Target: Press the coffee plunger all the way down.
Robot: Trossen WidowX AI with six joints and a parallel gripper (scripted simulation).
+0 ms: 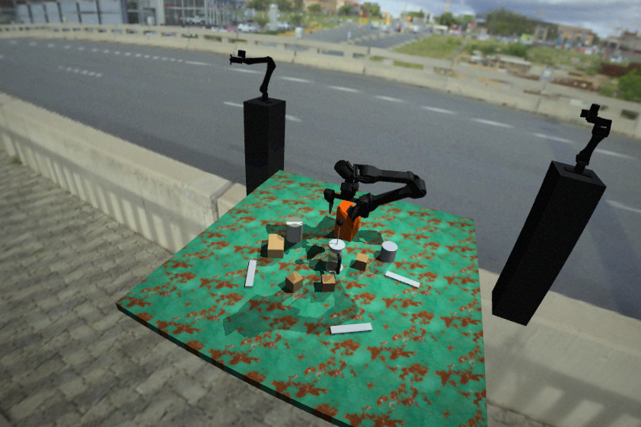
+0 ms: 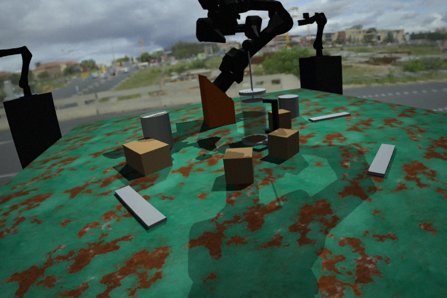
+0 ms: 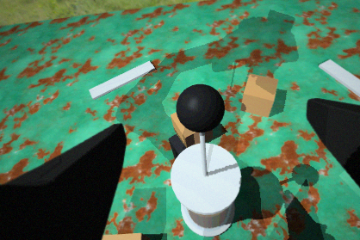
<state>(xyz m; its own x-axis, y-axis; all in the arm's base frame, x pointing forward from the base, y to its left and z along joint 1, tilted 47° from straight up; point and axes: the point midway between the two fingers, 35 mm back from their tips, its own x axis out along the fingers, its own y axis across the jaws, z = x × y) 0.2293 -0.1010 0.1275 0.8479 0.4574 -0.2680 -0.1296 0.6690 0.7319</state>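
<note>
Right now my gripper tip is 3 cm short of the coffee press, 2 cm to the right of it and 14 cm above it.
</note>
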